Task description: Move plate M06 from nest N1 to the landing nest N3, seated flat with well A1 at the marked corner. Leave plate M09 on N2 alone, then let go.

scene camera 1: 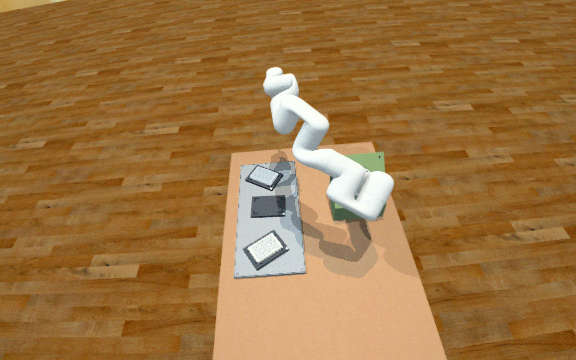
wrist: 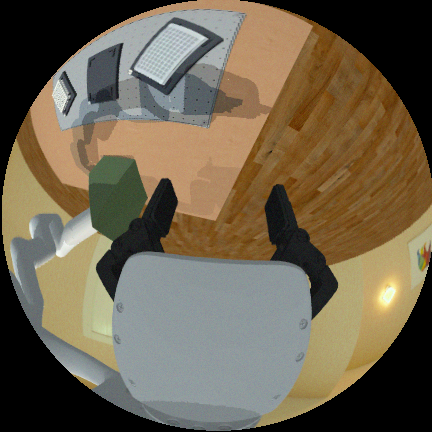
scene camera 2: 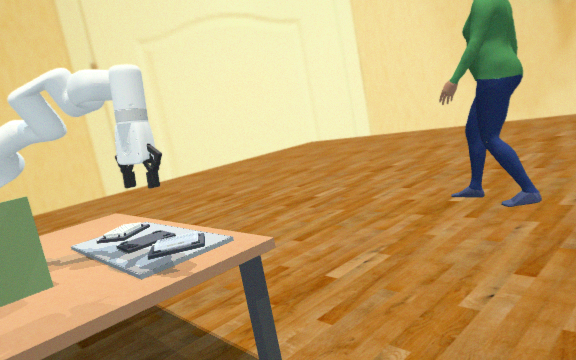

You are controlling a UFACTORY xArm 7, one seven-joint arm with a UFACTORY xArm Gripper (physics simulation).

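Note:
A pale blue-white well plate (scene camera 1: 264, 176) (scene camera 2: 179, 242) (wrist: 172, 52) lies in a turned dark nest at one end of the grey board. A cream well plate (scene camera 1: 266, 248) (scene camera 2: 123, 231) (wrist: 61, 95) lies in another turned dark nest at the other end. Between them is a dark nest (scene camera 1: 268, 206) (scene camera 2: 145, 241) (wrist: 104, 75) with no plate in it and a small white mark at one corner. Plate and nest labels are not readable, so I cannot tell M06 from M09. My gripper (scene camera 2: 141, 184) (wrist: 220, 191) is open and empty, well above the table and apart from both plates; its fingers are hidden in scene camera 1.
The grey perforated board (scene camera 1: 295, 262) (scene camera 2: 221, 238) (wrist: 231, 30) lies on the table (scene camera 1: 325, 310) (scene camera 2: 255, 243) (wrist: 165, 145). A green block (scene camera 1: 372, 160) (scene camera 2: 22, 250) (wrist: 117, 200) stands beside the board, near the arm's base. A person (scene camera 2: 495, 50) in green and blue stands on the floor beyond the table.

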